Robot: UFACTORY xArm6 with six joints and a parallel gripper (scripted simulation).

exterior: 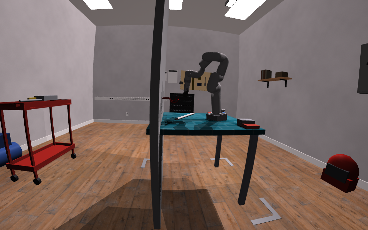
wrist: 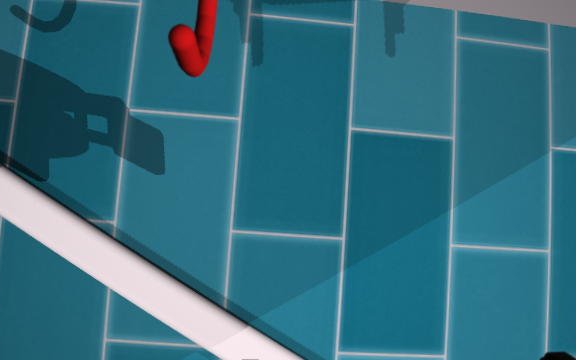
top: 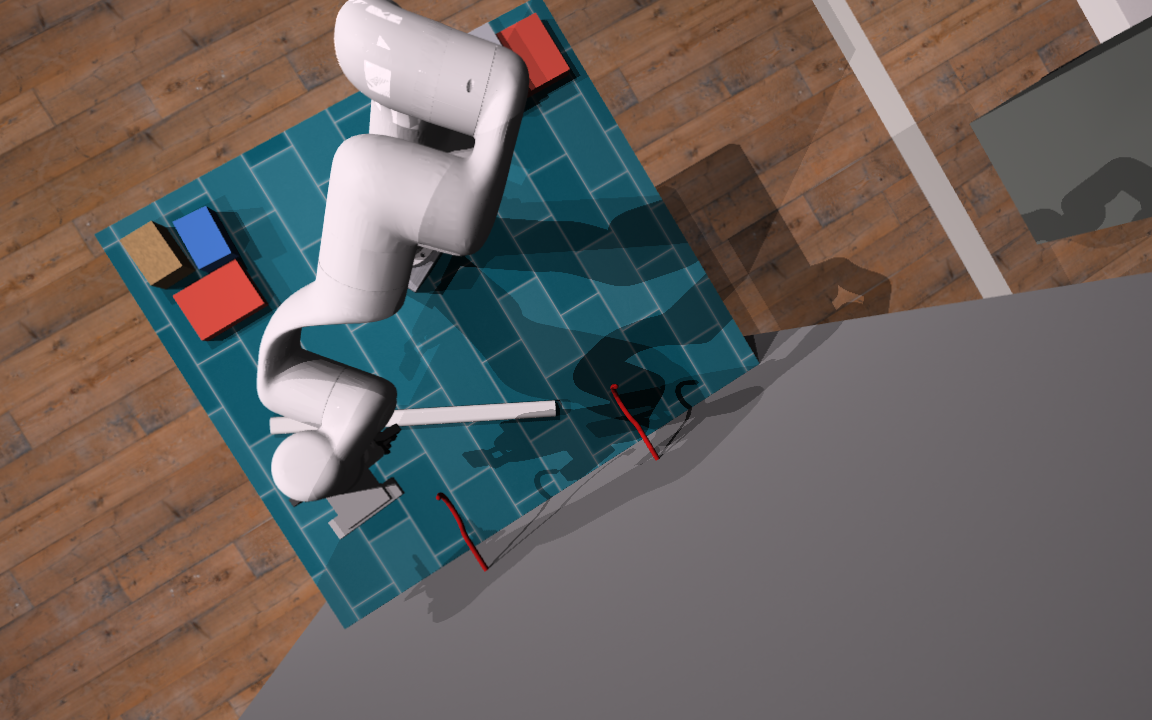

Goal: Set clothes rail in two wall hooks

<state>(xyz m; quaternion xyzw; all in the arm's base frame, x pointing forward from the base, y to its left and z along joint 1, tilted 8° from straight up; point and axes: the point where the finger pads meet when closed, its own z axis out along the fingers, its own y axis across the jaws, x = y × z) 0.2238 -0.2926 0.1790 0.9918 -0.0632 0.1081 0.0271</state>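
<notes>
My hand is 80 mm to the right of the clothes rail and 210 mm above it. The rest, counted from my hand: tan block 490 mm behind, 40 mm to the right, 190 mm below; blue block 460 mm behind, 30 mm to the left, 200 mm below; grey wall panel 310 mm ahead, 170 mm to the left, 210 mm above.
</notes>
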